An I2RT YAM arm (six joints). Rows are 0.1 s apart.
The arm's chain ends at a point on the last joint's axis. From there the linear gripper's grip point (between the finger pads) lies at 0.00 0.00 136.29 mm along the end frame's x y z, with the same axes.
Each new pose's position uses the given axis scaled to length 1; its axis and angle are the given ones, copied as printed.
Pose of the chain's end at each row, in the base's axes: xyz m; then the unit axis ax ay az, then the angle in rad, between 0 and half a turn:
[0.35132 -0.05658 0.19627 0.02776 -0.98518 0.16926 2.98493]
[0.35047 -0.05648 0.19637 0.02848 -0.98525 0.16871 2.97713]
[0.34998 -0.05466 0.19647 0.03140 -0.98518 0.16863 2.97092]
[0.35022 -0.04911 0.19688 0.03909 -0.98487 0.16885 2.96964]
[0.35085 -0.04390 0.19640 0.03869 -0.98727 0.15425 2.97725]
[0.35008 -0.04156 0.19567 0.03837 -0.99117 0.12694 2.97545]
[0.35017 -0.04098 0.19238 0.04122 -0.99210 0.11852 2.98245]
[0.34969 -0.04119 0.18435 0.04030 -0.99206 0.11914 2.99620]
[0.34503 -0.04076 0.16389 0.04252 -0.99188 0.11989 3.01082]
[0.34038 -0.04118 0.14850 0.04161 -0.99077 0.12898 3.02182]
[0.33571 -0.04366 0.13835 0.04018 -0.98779 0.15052 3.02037]
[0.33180 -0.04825 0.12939 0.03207 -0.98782 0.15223 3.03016]
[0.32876 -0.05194 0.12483 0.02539 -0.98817 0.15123 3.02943]
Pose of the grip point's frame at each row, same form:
[0.33164 -0.10235 0.06941 0.02776 -0.98518 0.16926 2.98493]
[0.32979 -0.10212 0.06963 0.02848 -0.98525 0.16871 2.97713]
[0.32861 -0.10034 0.06985 0.03140 -0.98518 0.16863 2.97092]
[0.32904 -0.09502 0.07031 0.03909 -0.98487 0.16885 2.96964]
[0.33045 -0.08599 0.06839 0.03869 -0.98727 0.15425 2.97725]
[0.32906 -0.07648 0.06562 0.03837 -0.99117 0.12694 2.97545]
[0.33007 -0.07372 0.06162 0.04122 -0.99210 0.11852 2.98245]
[0.33140 -0.07403 0.05335 0.04030 -0.99206 0.11914 2.99620]
[0.32879 -0.07379 0.03266 0.04252 -0.99188 0.11989 3.01082]
[0.32570 -0.07657 0.01770 0.04161 -0.99077 0.12898 3.02182]
[0.32107 -0.08470 0.00921 0.04018 -0.98779 0.15052 3.02037]
[0.31816 -0.08960 0.00024 0.03207 -0.98782 0.15223 3.03016]
[0.31473 -0.09293 -0.00439 0.02539 -0.98817 0.15123 3.02943]

